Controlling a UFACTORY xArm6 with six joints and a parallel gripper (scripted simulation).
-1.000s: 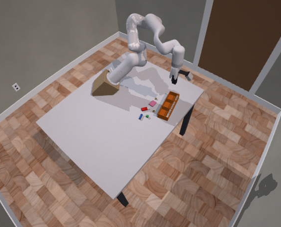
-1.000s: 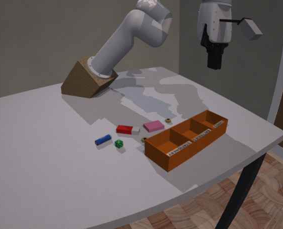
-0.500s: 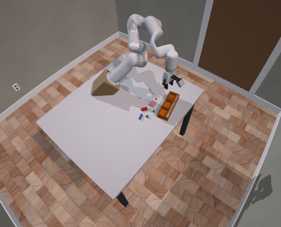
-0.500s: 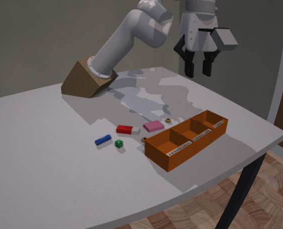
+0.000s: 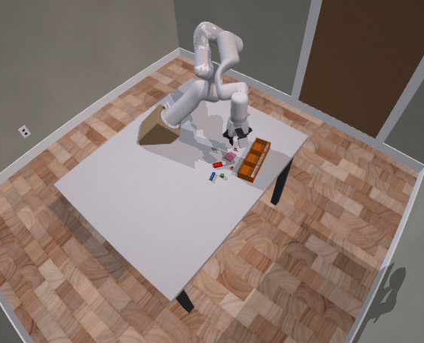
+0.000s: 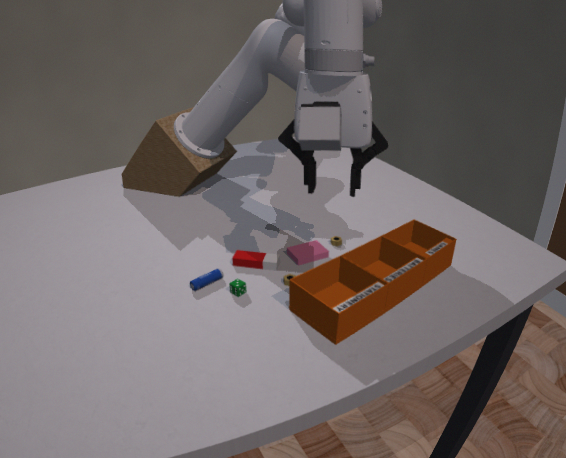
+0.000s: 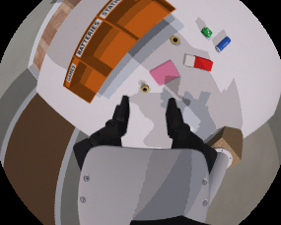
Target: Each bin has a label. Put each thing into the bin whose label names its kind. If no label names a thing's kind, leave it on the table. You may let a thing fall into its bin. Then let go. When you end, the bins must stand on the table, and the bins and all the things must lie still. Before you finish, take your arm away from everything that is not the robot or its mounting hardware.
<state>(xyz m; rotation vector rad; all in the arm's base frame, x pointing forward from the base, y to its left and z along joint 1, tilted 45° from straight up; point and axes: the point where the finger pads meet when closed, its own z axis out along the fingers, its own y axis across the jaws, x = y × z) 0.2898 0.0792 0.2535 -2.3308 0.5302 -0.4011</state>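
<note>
Now: hand 10 mm past the pink eraser, 30 mm to the left of it and 120 mm above it. The rest, counted from my hand: orange three-part bin (90 mm ahead, 60 mm to the left, 100 mm below); red-and-white eraser (10 mm ahead, 100 mm to the right, 120 mm below); green die (80 mm ahead, 140 mm to the right, 110 mm below).
</note>
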